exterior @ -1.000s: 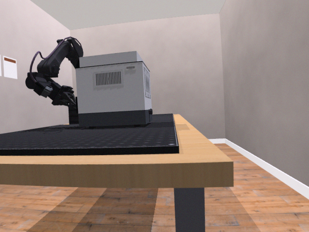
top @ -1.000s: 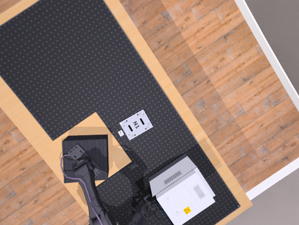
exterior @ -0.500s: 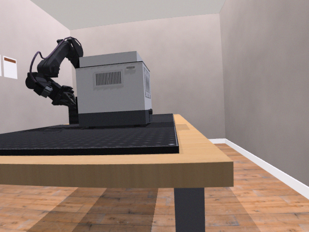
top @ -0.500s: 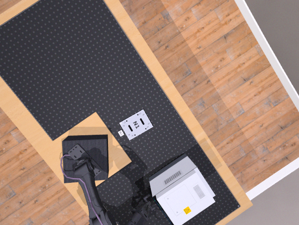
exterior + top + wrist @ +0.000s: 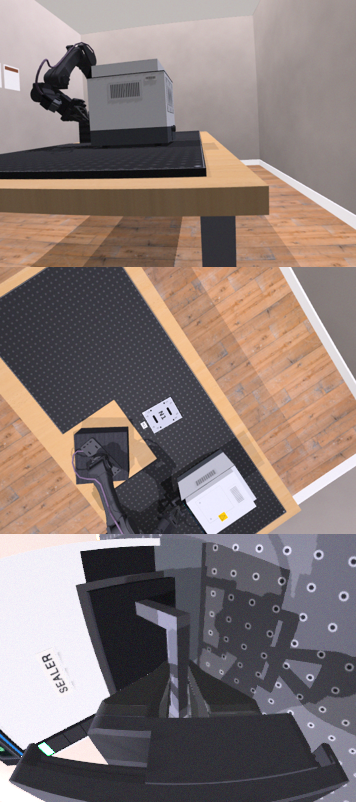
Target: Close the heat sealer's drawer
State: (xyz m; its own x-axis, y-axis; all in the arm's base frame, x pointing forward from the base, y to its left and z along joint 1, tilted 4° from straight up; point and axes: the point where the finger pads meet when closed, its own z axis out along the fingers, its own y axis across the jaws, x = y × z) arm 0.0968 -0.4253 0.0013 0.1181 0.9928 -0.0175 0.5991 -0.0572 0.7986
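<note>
The sealer drawer lies 11 cm ahead of my hand, 2 cm to the right of it and 1 cm below it. The rest, counted from my hand: tag (40 cm to the left, 13 cm ahead, 10 cm below).
</note>
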